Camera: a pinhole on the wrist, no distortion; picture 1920 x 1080 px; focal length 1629.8 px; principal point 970.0 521.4 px. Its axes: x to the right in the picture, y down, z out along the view. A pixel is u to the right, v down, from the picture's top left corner.
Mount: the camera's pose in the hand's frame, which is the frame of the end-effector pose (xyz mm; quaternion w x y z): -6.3 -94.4 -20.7 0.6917 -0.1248 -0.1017 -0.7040
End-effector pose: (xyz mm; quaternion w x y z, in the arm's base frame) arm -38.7 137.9 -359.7 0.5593 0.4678 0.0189 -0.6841
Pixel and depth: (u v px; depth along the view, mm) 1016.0 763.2 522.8
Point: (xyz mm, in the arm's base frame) -285.4 -211.6 -123.3
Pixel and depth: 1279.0 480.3 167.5
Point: -186.8 87.0 -308.7
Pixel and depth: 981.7 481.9 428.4
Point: -248.3 -87.5 -122.3
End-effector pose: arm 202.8 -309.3 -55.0 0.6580 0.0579 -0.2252 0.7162
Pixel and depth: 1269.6 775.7 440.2
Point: 135.9 -405.4 357.2
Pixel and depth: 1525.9 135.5 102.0
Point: 279.2 -366.2 36.2
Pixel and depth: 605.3 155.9 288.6
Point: 102.8 -459.8 116.6
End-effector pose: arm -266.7 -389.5 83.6 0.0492 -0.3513 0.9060 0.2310
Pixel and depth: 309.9 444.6 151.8
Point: -276.7 -330.1 -2.3
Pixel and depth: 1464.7 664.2 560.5
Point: -300.4 -223.0 -462.5
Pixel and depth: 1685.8 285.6 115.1
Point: -190.1 -398.3 -45.3
